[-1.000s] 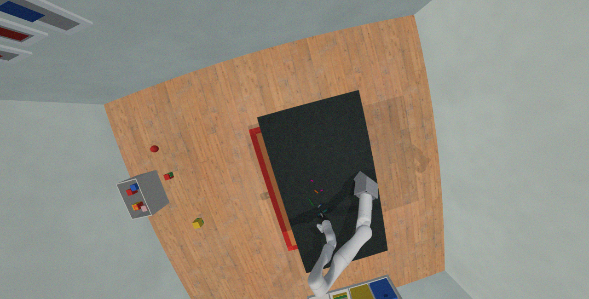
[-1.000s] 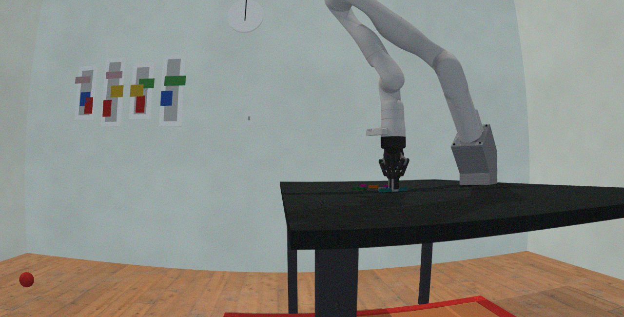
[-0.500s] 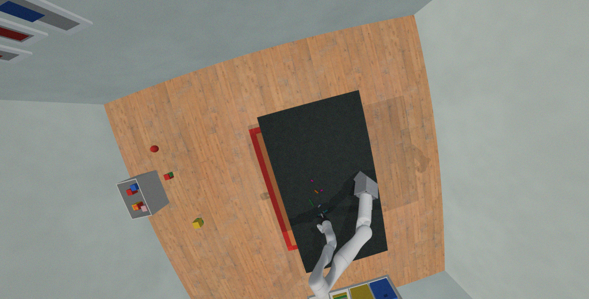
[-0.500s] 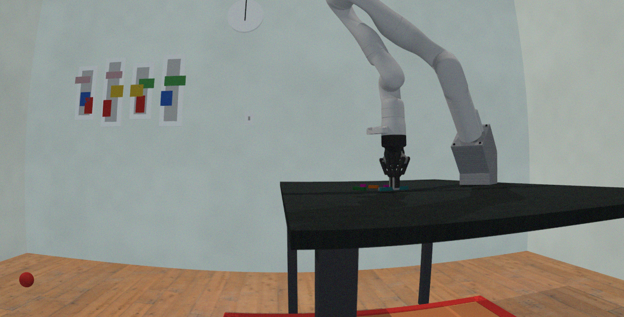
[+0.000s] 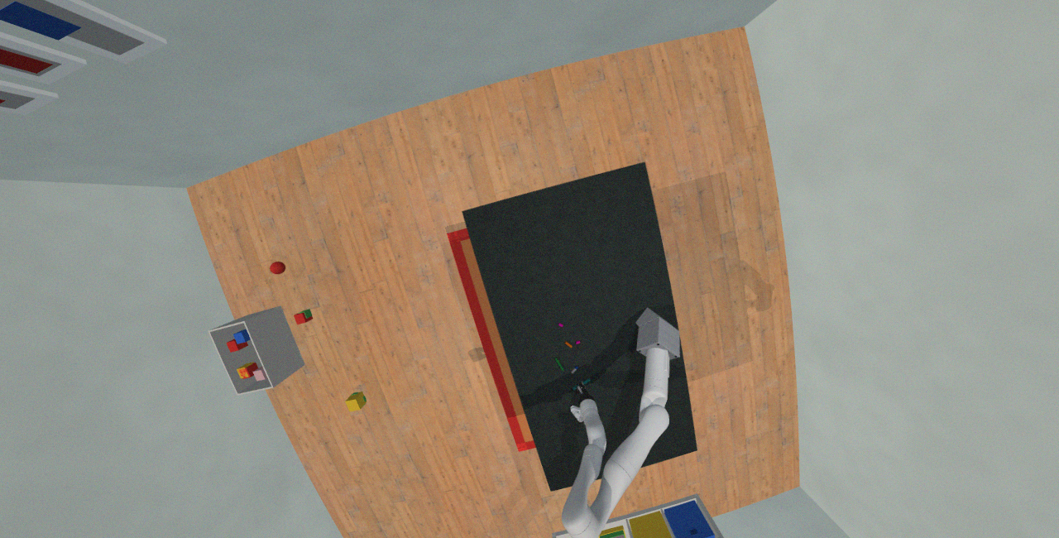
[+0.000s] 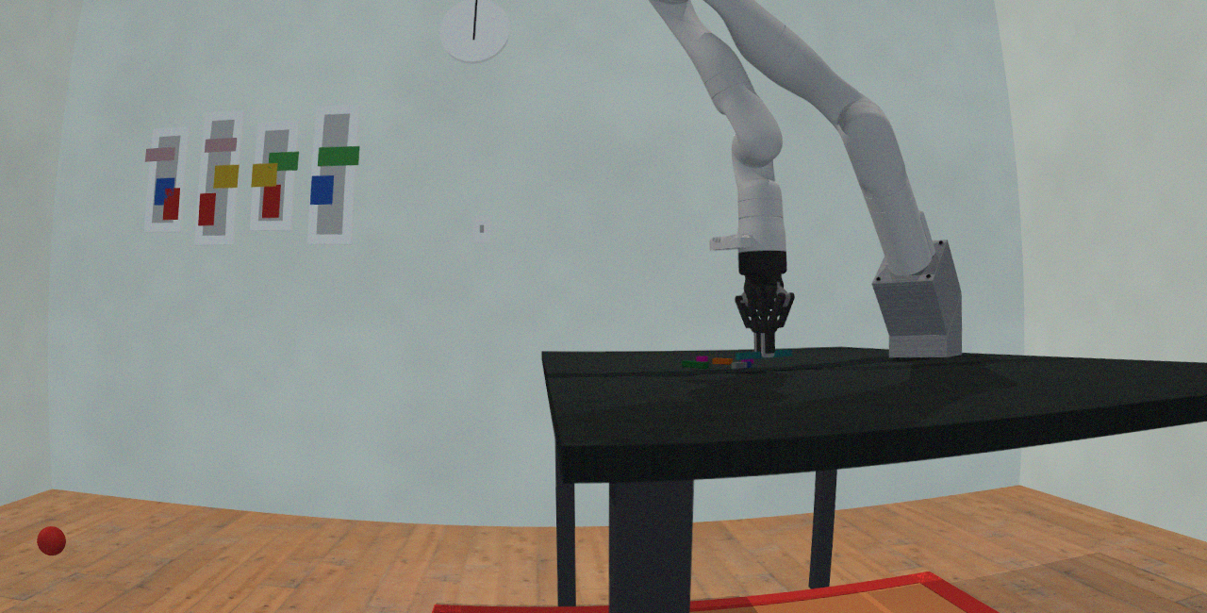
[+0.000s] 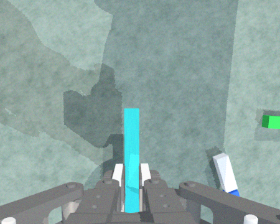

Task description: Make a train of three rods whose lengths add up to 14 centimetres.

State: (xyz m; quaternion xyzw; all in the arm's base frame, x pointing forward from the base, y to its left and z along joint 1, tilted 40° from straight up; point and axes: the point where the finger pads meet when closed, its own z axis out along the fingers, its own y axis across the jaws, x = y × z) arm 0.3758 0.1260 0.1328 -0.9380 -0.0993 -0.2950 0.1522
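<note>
Right now my hand is 2 cm short of the grey rod, 7 cm to the left of it and 3 cm above it. The rest, counted from my hand: green rod 8 cm ahead, 13 cm to the right, 3 cm below; then turquoise rod 1 cm below; then small blue rod 9 cm to the right, 3 cm below.
</note>
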